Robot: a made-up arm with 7 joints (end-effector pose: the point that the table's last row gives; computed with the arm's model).
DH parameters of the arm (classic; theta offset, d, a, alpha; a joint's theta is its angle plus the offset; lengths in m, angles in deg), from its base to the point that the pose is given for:
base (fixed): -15.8 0 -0.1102 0
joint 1: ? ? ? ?
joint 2: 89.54 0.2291 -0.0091 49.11
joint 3: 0.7 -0.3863 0.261 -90
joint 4: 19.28 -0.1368 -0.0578 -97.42
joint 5: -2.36 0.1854 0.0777 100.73
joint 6: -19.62 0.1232 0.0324 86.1
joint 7: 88.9 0.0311 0.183 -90
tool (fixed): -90 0.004 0 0
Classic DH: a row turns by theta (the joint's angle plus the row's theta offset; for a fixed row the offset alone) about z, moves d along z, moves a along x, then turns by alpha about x.
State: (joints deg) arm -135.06 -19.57 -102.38 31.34 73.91 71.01 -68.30
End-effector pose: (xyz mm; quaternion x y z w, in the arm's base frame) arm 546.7 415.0 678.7 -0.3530 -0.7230 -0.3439 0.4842
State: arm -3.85 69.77 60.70 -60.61 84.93 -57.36 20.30
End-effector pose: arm -368.0 724.3 837.7 -0.0571 -0.2703 -0.2135 0.9371
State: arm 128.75 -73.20 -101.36 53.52 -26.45 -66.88 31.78
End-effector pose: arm -118.0 -51.4 255.0 0.1753 -0.9132 0.2215 0.2938
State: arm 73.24 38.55 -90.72 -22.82 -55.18 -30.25 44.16
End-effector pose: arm -410.4 -360.3 813.7 0.3071 0.0952 0.6768 0.6623
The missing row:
joint 1: -25.09 0.498 -0.1172 -90.53
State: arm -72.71 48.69 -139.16 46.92 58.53 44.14 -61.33
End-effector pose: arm -171.8 338.5 1149.8 0.3539 -0.7722 -0.3998 0.3446
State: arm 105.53 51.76 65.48 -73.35 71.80 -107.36 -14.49
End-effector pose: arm -681.3 -346.1 706.9 0.1786 -0.7766 0.2062 0.5679
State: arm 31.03 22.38 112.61 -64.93 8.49 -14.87 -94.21
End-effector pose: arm -556.5 477.2 759.8 -0.0483 0.3517 -0.3874 0.8508
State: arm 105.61 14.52 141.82 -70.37 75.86 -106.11 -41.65
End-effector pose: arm -518.6 -250.5 875.5 -0.1037 -0.4750 -0.1591 0.8592
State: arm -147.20 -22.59 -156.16 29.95 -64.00 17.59 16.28
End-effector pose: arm 156.1 -76.0 396.5 0.4968 -0.4303 0.7036 0.2703
